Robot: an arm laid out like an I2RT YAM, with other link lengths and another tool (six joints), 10 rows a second.
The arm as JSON. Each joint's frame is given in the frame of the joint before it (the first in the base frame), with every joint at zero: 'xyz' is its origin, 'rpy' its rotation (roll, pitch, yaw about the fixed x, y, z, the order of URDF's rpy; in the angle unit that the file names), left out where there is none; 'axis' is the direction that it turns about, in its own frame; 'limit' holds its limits. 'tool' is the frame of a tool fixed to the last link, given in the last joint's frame.
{
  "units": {
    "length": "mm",
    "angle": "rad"
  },
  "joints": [
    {
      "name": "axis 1",
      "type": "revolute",
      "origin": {
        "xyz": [
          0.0,
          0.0,
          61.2
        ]
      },
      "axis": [
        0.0,
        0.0,
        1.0
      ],
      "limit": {
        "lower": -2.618,
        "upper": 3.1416
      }
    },
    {
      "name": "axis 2",
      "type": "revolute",
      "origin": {
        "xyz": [
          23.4,
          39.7,
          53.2
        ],
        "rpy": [
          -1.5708,
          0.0,
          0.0
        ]
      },
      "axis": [
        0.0,
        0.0,
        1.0
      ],
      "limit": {
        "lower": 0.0,
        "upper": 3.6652
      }
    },
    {
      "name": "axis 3",
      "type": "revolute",
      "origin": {
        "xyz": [
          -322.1,
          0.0,
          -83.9
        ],
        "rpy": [
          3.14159,
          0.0,
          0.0
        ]
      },
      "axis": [
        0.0,
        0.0,
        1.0
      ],
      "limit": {
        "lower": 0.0,
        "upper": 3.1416
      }
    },
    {
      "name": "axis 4",
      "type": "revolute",
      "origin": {
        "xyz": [
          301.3,
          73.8,
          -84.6
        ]
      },
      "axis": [
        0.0,
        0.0,
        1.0
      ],
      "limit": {
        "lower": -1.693,
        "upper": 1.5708
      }
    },
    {
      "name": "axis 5",
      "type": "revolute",
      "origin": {
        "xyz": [
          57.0,
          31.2,
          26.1
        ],
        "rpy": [
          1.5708,
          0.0,
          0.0
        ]
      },
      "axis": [
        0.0,
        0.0,
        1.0
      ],
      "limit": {
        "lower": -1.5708,
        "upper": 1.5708
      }
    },
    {
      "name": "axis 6",
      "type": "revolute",
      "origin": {
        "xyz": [
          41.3,
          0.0,
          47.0
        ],
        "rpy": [
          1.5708,
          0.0,
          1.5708
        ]
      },
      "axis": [
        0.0,
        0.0,
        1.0
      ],
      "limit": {
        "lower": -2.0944,
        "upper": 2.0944
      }
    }
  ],
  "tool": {
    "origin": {
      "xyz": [
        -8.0,
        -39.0,
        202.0
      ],
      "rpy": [
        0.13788,
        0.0,
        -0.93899
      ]
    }
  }
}
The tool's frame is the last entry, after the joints.
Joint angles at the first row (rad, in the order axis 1, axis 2, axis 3, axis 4, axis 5, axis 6):
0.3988 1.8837 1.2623 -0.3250 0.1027 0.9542
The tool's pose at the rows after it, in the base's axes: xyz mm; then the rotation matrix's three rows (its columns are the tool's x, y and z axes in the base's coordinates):
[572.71, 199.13, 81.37], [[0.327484, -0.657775, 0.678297], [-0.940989, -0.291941, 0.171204], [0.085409, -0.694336, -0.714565]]
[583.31, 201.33, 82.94], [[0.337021, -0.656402, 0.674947], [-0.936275, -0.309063, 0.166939], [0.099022, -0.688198, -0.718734]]
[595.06, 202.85, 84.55], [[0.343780, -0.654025, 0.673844], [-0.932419, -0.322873, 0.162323], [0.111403, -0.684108, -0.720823]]
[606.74, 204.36, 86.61], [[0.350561, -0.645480, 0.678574], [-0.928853, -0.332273, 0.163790], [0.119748, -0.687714, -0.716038]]
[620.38, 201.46, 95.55], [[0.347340, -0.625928, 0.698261], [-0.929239, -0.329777, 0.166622], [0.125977, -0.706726, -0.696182]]
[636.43, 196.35, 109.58], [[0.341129, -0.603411, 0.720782], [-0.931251, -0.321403, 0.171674], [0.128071, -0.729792, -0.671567]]
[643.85, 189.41, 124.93], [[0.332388, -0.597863, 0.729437], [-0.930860, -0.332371, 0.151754], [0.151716, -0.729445, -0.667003]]
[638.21, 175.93, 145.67], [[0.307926, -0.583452, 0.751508], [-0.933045, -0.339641, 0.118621], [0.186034, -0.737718, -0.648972]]
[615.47, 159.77, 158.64], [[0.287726, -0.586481, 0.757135], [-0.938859, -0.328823, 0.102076], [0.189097, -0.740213, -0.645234]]
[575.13, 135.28, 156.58], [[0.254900, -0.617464, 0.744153], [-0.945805, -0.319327, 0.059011], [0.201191, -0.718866, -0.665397]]
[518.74, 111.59, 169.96], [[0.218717, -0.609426, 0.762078], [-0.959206, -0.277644, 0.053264], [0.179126, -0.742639, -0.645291]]
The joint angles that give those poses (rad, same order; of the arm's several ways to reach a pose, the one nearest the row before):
0.3973 1.9021 1.3114 -0.3496 0.1058 0.9388
0.3943 1.9343 1.3636 -0.3757 0.1089 0.9204
0.3897 1.9680 1.4173 -0.3987 0.1119 0.9036
0.3835 1.9957 1.4587 -0.4050 0.1104 0.8867
0.3697 2.0079 1.4879 -0.3928 0.1074 0.8713
0.3498 2.0187 1.5277 -0.3866 0.0981 0.8560
0.3421 2.0218 1.5769 -0.4279 0.1165 0.8406
0.3390 1.9729 1.5556 -0.4356 0.1547 0.8314
0.3314 1.8840 1.4728 -0.4386 0.1657 0.8391
0.3283 1.7690 1.3381 -0.4525 0.1978 0.8605
0.3237 1.5640 1.1403 -0.4342 0.2010 0.8958

